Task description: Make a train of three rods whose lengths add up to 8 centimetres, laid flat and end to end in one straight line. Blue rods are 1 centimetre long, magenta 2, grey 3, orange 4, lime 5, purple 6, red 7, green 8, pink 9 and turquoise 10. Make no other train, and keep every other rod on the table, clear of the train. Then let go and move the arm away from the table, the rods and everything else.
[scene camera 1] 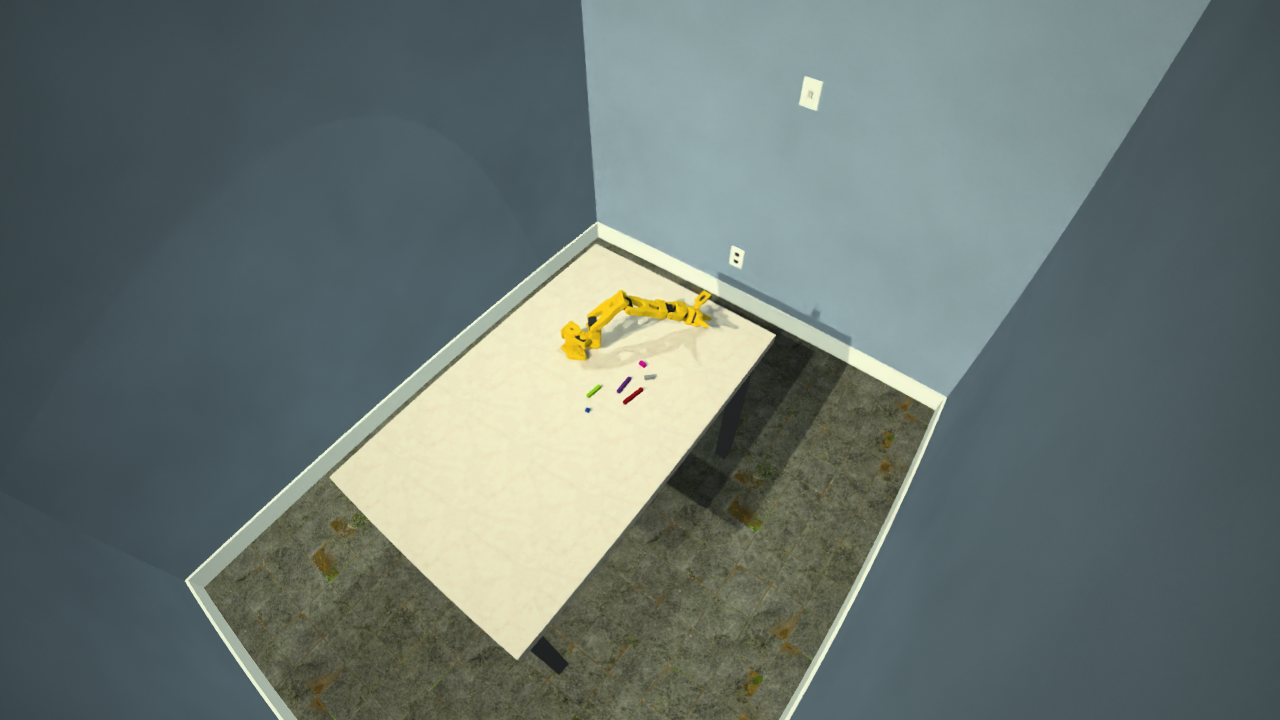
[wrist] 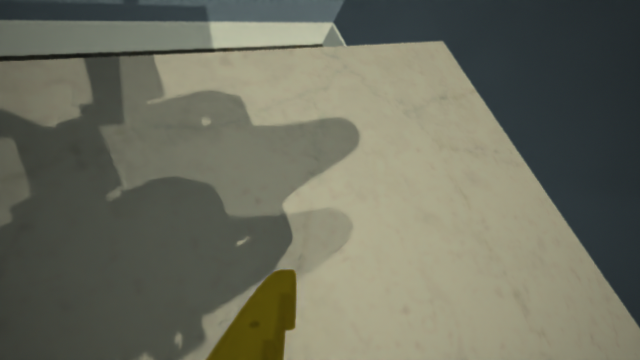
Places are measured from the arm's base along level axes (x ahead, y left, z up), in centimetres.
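Pixels of known places: hand, tool point: (scene camera 1: 710,319) (wrist: 295,291); arm's base, link origin: (scene camera 1: 585,350).
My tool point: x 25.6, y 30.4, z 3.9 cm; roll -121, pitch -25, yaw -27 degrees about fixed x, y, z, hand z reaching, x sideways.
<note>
For each thing: its top centre in the pictures, then the offset to it from my tool point. Level surfaces: height alone.
- magenta rod, top centre: (scene camera 1: 642,363) dx -8.2, dy -24.6, dz -2.9 cm
- grey rod, top centre: (scene camera 1: 649,376) dx -3.7, dy -27.4, dz -2.9 cm
- purple rod, top centre: (scene camera 1: 623,383) dx -8.1, dy -33.9, dz -2.9 cm
- dark red rod, top centre: (scene camera 1: 633,394) dx -3.6, dy -35.5, dz -2.9 cm
- lime rod, top centre: (scene camera 1: 593,390) dx -13.6, dy -40.9, dz -2.9 cm
- blue rod, top centre: (scene camera 1: 587,409) dx -11.0, dy -47.0, dz -2.9 cm
- pale table, surface height: dz -3.9 cm
- table top, surface height: dz -3.9 cm
A magenta rod (scene camera 1: 642,363), a grey rod (scene camera 1: 649,377), a purple rod (scene camera 1: 623,385), a dark red rod (scene camera 1: 632,395), a lime rod (scene camera 1: 594,391) and a blue rod (scene camera 1: 588,410) lie on the table in scene camera 1. They lie apart, in different directions. The magenta rod is nearest the arm, with grey just beyond it. Purple lies between lime and red; blue is beyond lime. My gripper (scene camera 1: 707,309) is open and empty, away from the rods near the table's far right corner. In the wrist view one notched jaw (wrist: 272,315) shows; the rods do not show there.
The arm (scene camera 1: 623,301) stands on the pale table (scene camera 1: 465,483) and stretches toward the wall with the outlet (scene camera 1: 736,257). The table's edges show in both views. Shadows of the arm and gripper fall across the table top (wrist: 425,200) in the wrist view.
</note>
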